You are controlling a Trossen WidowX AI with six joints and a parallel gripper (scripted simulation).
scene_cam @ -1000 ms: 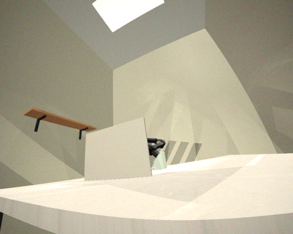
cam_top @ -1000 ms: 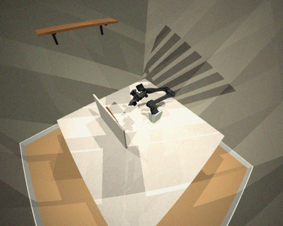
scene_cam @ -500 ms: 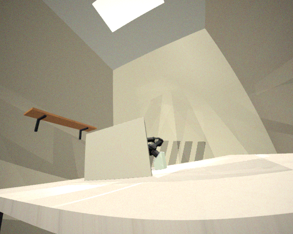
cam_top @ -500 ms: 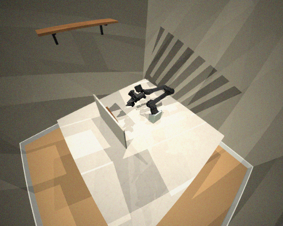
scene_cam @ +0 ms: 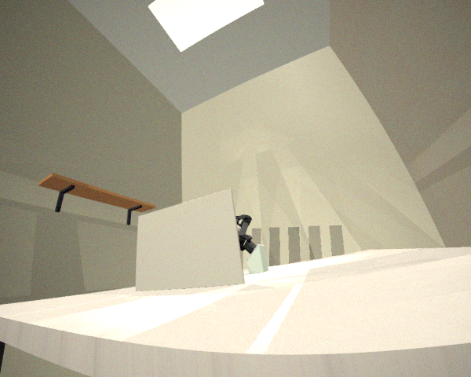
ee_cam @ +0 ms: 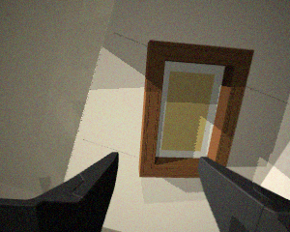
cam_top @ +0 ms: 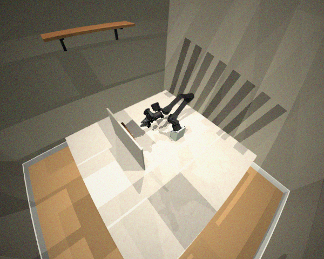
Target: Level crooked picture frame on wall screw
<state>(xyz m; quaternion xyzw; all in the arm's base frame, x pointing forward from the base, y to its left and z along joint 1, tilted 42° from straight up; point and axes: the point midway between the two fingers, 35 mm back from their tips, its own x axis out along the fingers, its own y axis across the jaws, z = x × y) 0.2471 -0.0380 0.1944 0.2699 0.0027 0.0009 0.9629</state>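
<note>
Now: the wooden picture frame 130 mm ahead of my gripper tip, 10 mm to the right of it and 50 mm below it. Also, from my gripper tip: upright wall panel (140 mm ahead, 70 mm below).
</note>
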